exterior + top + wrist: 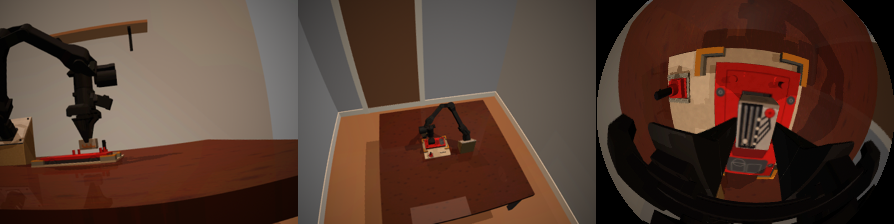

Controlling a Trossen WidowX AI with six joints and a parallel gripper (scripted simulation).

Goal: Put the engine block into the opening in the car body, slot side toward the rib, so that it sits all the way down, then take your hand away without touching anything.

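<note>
Right now the black post is 2 cm ahead of my gripper tip, 13 cm to the left of it and 2 cm below it. The rest, counted from my gripper tip: engine block (1 cm below).
</note>
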